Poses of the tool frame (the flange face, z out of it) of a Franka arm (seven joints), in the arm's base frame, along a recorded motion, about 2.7 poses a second.
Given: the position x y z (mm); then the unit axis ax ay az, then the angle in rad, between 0 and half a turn.
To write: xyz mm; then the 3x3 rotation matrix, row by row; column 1 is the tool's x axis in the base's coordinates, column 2 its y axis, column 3 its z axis. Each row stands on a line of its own. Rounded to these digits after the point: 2 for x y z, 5 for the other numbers.
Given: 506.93, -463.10, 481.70, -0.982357, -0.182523, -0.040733, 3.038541
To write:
506.93, -463.10, 481.70
0.93024, 0.36184, 0.06104
0.35346, -0.92824, 0.11588
0.09859, -0.08622, -0.99139

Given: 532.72, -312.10, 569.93, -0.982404, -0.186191, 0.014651, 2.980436
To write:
532.72, -312.10, 569.93
0.93069, 0.36111, -0.05848
0.36581, -0.91816, 0.15222
0.00128, -0.16306, -0.98662

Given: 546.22, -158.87, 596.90, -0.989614, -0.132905, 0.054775, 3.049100
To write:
546.22, -158.87, 596.90
0.95876, 0.25743, -0.12046
0.26755, -0.96047, 0.07687
-0.09591, -0.10593, -0.98974

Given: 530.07, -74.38, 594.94, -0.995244, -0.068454, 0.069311, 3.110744
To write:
530.07, -74.38, 594.94
0.98102, 0.13409, -0.14004
0.13836, -0.99015, 0.02121
-0.13582, -0.04018, -0.98992

